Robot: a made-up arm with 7 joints.
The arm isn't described. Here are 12 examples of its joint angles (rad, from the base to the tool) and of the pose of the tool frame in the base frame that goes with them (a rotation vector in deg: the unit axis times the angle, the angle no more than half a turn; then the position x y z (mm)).
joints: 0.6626 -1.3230 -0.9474 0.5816 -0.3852 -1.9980 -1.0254
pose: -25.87 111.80 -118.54 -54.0 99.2 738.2
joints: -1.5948 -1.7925 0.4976 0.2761 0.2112 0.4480 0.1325
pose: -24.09 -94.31 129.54 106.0 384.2 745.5
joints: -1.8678 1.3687 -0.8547 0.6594 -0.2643 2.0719 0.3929
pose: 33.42 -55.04 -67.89 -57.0 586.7 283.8
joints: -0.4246 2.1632 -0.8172 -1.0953 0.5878 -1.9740 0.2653
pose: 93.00 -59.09 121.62 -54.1 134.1 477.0
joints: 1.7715 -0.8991 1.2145 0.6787 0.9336 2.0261 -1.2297
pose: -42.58 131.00 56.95 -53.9 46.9 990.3
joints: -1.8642 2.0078 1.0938 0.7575 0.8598 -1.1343 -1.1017
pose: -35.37 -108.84 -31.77 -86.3 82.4 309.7
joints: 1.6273 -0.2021 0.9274 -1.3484 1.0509 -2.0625 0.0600
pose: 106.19 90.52 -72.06 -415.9 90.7 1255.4
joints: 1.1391 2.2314 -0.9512 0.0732 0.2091 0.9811 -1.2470
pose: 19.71 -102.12 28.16 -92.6 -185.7 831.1
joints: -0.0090 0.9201 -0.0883 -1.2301 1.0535 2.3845 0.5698
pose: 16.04 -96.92 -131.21 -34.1 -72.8 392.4
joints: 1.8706 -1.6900 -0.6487 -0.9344 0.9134 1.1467 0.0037
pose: 39.75 24.70 -38.66 -543.9 161.8 902.2
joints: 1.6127 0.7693 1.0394 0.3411 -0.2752 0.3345 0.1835
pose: -90.71 44.87 -53.14 -577.7 131.7 1268.1
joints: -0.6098 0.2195 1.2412 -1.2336 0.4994 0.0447 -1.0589
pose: 122.75 114.58 25.44 -361.8 -125.4 467.0
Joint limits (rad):
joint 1: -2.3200..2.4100
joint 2: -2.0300..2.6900
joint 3: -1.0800..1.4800
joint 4: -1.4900..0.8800
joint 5: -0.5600..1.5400
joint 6: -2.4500..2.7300
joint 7: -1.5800..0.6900
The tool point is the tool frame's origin. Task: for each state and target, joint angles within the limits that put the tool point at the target. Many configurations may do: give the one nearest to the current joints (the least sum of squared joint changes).
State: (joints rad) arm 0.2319 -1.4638 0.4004 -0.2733 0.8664 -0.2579 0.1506
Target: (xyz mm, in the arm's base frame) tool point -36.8 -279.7 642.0
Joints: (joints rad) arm 0.1839 -1.4359 0.5095 -0.3007 0.5692 -0.2264 0.1914
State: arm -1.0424 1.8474 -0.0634 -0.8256 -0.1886 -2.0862 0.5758
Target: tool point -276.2 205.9 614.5
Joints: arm -0.9696 2.1162 0.6250 -0.9213 -0.0737 -1.7657 0.6900
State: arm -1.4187 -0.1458 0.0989 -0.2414 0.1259 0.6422 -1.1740
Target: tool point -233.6 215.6 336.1
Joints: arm -1.2234 0.2909 -0.1413 -0.4921 -0.2157 0.2524 -1.4257
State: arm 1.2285 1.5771 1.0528 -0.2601 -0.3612 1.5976 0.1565
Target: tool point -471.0 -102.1 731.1
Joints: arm 1.8117 1.8987 1.1278 -0.5541 0.2476 1.1172 -0.2565
